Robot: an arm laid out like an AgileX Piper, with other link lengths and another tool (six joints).
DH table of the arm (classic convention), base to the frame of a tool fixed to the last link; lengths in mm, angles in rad. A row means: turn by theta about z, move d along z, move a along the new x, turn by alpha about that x. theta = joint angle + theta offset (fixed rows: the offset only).
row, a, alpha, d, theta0
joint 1, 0, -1.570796, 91.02, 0
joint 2, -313.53, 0, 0, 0.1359
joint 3, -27.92, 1.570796, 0, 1.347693
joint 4, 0, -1.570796, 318.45, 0
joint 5, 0, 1.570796, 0, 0
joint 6, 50.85, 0.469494, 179.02, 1.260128
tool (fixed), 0, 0, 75.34, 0
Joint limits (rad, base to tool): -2.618..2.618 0..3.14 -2.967..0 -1.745..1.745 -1.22..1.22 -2.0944..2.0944
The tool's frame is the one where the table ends.
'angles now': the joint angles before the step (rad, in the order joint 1, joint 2, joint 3, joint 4, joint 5, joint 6). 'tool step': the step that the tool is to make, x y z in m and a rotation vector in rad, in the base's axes. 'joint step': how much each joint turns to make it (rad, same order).
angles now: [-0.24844, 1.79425, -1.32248, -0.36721, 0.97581, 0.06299]
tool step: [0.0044, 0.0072, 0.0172, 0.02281, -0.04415, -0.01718]
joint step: [0.00002, -0.03448, -0.01254, 0.03637, 0.01076, 0.00098]
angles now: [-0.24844, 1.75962, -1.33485, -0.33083, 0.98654, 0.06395]
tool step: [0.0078, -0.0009, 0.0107, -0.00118, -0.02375, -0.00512]
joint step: [-0.00009, -0.00111, -0.03208, 0.00609, 0.01042, -0.00007]
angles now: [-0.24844, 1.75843, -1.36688, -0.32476, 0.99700, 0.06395]
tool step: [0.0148, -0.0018, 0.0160, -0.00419, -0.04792, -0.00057]
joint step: [-0.00005, 0.00006, -0.04778, 0.00862, -0.00029, -0.00194]
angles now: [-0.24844, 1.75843, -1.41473, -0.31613, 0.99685, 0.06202]
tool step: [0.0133, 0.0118, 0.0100, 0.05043, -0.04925, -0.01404]
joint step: [0.00003, -0.00015, -0.03224, 0.06257, -0.00308, 0.00002]
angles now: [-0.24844, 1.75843, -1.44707, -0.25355, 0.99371, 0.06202]
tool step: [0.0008, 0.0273, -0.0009, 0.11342, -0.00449, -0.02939]
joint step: [-0.00007, 0.00010, -0.00194, 0.11542, 0.02566, -0.00119]
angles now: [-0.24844, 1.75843, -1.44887, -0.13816, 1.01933, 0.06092]
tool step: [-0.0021, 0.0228, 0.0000, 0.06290, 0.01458, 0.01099]
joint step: [0.01638, 0.00005, -0.00020, 0.06366, 0.02832, -0.01224]
